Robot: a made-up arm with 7 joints. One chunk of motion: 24 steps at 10 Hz.
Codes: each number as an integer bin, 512 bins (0 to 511) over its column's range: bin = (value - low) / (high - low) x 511, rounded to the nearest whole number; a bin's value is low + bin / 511 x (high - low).
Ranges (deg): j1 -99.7..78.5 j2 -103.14..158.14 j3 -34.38..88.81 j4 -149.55..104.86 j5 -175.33..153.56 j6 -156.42..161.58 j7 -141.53..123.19
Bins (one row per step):
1: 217 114 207 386 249 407 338
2: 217 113 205 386 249 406 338
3: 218 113 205 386 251 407 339
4: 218 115 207 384 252 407 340
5: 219 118 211 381 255 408 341
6: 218 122 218 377 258 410 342
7: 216 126 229 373 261 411 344
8: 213 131 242 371 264 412 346
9: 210 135 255 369 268 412 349
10: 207 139 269 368 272 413 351
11: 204 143 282 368 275 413 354
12: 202 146 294 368 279 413 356
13: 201 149 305 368 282 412 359
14: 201 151 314 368 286 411 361
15: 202 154 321 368 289 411 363
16: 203 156 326 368 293 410 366
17: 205 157 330 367 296 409 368
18: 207 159 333 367 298 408 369
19: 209 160 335 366 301 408 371
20: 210 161 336 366 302 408 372
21: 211 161 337 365 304 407 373
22: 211 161 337 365 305 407 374
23: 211 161 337 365 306 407 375
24: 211 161 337 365 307 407 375
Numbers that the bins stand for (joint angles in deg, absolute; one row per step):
1: -24.03 -44.85 15.52 42.63 -15.07 96.86 33.57
2: -24.03 -45.36 15.04 42.63 -15.07 96.24 33.57
3: -23.68 -45.36 15.04 42.63 -13.78 96.86 34.09
4: -23.68 -44.34 15.52 41.63 -13.14 96.86 34.60
5: -23.33 -42.81 16.49 40.14 -11.21 97.48 35.12
6: -23.68 -40.76 18.17 38.15 -9.28 98.73 35.64
7: -24.37 -38.71 20.83 36.15 -7.35 99.35 36.68
8: -25.42 -36.16 23.96 35.16 -5.41 99.97 37.71
9: -26.47 -34.11 27.09 34.16 -2.84 99.97 39.27
10: -27.51 -32.07 30.47 33.67 -0.27 100.59 40.30
11: -28.56 -30.02 33.60 33.67 1.67 100.59 41.86
12: -29.26 -28.49 36.50 33.67 4.24 100.59 42.89
13: -29.61 -26.95 39.15 33.67 6.17 99.97 44.45
14: -29.61 -25.93 41.32 33.67 8.75 99.35 45.48
15: -29.26 -24.40 43.01 33.67 10.68 99.35 46.52
16: -28.91 -23.38 44.21 33.67 13.25 98.73 48.07
17: -28.21 -22.86 45.18 33.17 15.18 98.10 49.11
18: -27.51 -21.84 45.90 33.17 16.47 97.48 49.63
19: -26.82 -21.33 46.38 32.67 18.40 97.48 50.66
20: -26.47 -20.82 46.62 32.67 19.04 97.48 51.18
21: -26.12 -20.82 46.86 32.17 20.33 96.86 51.70
22: -26.12 -20.82 46.86 32.17 20.97 96.86 52.22
23: -26.12 -20.82 46.86 32.17 21.62 96.86 52.74
24: -26.12 -20.82 46.86 32.17 22.26 96.86 52.74

